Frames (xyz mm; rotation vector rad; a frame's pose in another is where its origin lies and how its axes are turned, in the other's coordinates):
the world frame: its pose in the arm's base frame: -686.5 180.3 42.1 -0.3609 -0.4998 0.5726
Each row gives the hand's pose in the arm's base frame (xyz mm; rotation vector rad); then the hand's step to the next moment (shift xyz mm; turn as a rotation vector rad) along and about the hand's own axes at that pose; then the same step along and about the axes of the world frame.
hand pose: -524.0 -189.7 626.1 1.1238 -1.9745 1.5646
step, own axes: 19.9 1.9 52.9 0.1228 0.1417 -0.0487
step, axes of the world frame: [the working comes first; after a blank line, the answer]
step, axes of the arm's base frame: -4.2 -56.3 -3.3 -0.1930 0.0110 0.0132

-37.5 -40.9 -10.9 -0.1293 0.0842 0.1171
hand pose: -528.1 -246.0 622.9 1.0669 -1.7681 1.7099
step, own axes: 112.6 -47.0 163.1 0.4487 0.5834 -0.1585
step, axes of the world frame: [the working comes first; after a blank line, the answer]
step, axes of the arm's base frame: 0.3 -179.6 96.0 -0.7527 0.0167 0.0051

-73.0 -184.6 45.4 -0.5361 0.3287 0.4140
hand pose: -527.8 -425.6 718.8 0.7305 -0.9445 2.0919
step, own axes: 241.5 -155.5 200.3 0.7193 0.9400 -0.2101
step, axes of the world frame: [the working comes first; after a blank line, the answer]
step, axes of the arm's base frame: 21.2 4.6 349.5 -1.2017 -0.0105 0.0316

138.9 -164.3 276.3 -0.8699 0.4850 0.6732
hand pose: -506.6 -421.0 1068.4 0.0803 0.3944 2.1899
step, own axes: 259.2 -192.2 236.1 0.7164 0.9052 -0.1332
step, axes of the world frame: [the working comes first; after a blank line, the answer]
step, axes of the arm's base frame: 37.0 371.7 142.7 -1.1580 0.0260 0.0939

296.4 211.0 165.9 -0.7949 0.4668 0.7075
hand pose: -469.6 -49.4 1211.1 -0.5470 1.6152 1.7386
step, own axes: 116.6 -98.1 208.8 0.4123 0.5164 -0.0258
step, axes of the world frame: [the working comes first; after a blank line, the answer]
step, axes of the arm's base frame: 23.8 226.6 -122.1 -0.6556 0.0647 0.0578

109.4 223.2 -71.1 -0.4188 0.3014 0.4136
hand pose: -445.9 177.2 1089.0 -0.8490 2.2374 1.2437
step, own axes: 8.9 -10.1 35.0 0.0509 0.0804 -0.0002
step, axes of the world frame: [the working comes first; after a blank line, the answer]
step, axes of the arm's base frame: 3.5 23.5 -29.1 -0.0923 0.0173 0.0155

6.4 30.1 -21.4 -0.0515 0.0455 0.0658
